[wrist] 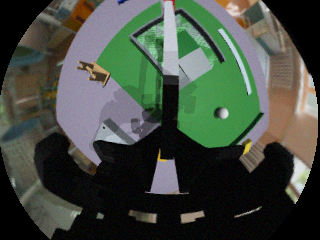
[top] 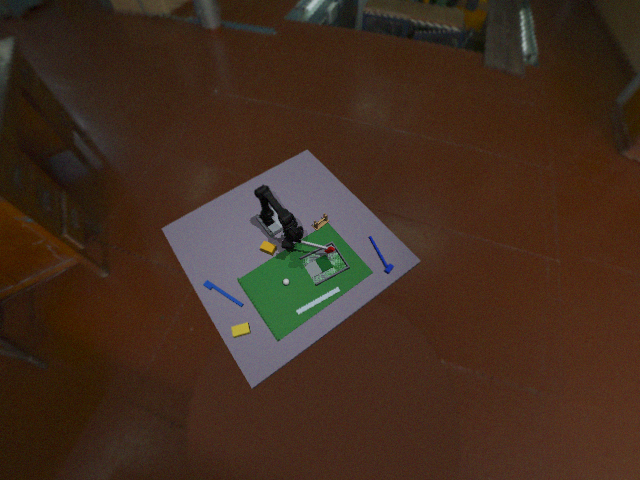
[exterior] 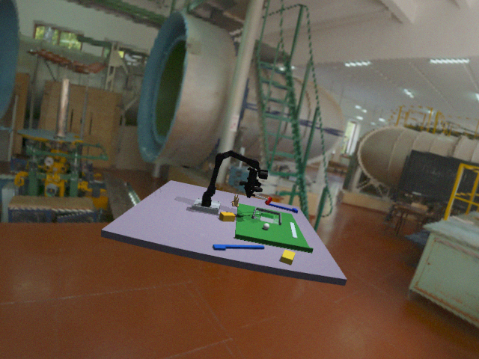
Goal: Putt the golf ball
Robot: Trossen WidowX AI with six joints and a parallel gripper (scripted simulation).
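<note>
My gripper tip is now 9 cm to the right of the red putter, 9 cm short of it and 1 cm above it. The rest, counted from my gripper tip: wooden stand: 29 cm to the left, 12 cm below, 7 cm behind; then white golf ball: 16 cm to the right, 15 cm ahead, 13 cm below; then green mat: 18 cm ahead, 15 cm below, 4 cm to the right.
</note>
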